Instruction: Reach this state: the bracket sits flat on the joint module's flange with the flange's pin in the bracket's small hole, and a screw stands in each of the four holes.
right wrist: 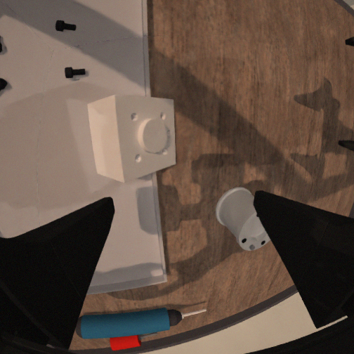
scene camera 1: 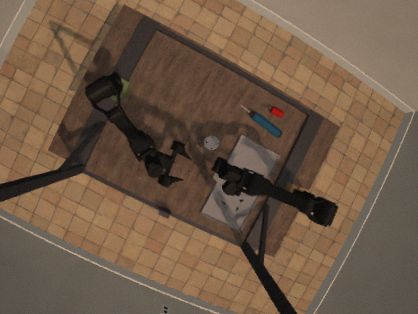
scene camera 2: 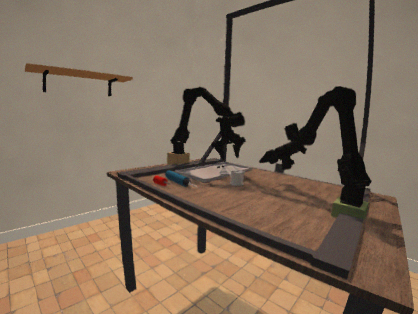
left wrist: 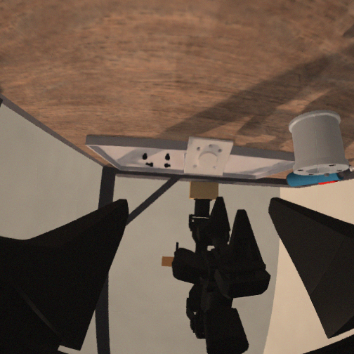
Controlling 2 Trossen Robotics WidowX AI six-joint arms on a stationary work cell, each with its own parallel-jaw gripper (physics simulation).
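Seen in the pictures: left gripper, fingertip midpoint: (scene camera 1: pixel 187 169) (scene camera 2: pixel 263 160); right gripper, fingertip midpoint: (scene camera 2: pixel 230 158); left arm's base at its link origin: (scene camera 2: pixel 351 202); right arm's base at its link origin: (scene camera 2: pixel 178 153).
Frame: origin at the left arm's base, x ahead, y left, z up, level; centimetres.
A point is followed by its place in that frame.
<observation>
The pale bracket (left wrist: pixel 191 167) (right wrist: pixel 125 145) stands at the tray's edge, its plate with small holes and a round central feature facing sideways. The grey joint module (scene camera 1: pixel 211 143) @[y 0.3, x 49.1, z 0.6 cm] (scene camera 2: pixel 236 178) @[y 3.1, x 47.6, z -1.4 cm] (left wrist: pixel 317 142) (right wrist: pixel 232 207) stands upright on the table, apart from the tray; dark holes show in its flange. Black screws (left wrist: pixel 167 156) (right wrist: pixel 75 72) lie on the tray. My right gripper (scene camera 1: pixel 224 178) (scene camera 2: pixel 230 155) @[y -6.3, x 60.0, z 4.8 cm] (left wrist: pixel 228 201) (right wrist: pixel 185 201) is open and empty above the tray's edge. My left gripper (scene camera 1: pixel 185 169) @[y -14.7, x 45.3, z 5.5 cm] (scene camera 2: pixel 274 163) (right wrist: pixel 345 93) is open and empty above the table, away from the module.
The shallow tray (scene camera 1: pixel 260 150) @[y 9.9, x 71.9, z -4.4 cm] (scene camera 2: pixel 200 173) @[y 2.5, x 72.6, z -4.4 cm] (right wrist: pixel 125 260) lies below my right arm. A blue-handled screwdriver (scene camera 1: pixel 266 124) @[y 21.2, x 67.0, z -0.8 cm] (scene camera 2: pixel 176 177) @[y 23.6, x 65.2, z -1.7 cm] (right wrist: pixel 125 323) and a red-handled item (scene camera 1: pixel 277 112) @[y 29.1, x 69.0, z -1.5 cm] (scene camera 2: pixel 159 180) @[y 31.0, x 67.4, z -2.4 cm] (right wrist: pixel 125 343) lie beyond it. Dark frame rails border the table.
</observation>
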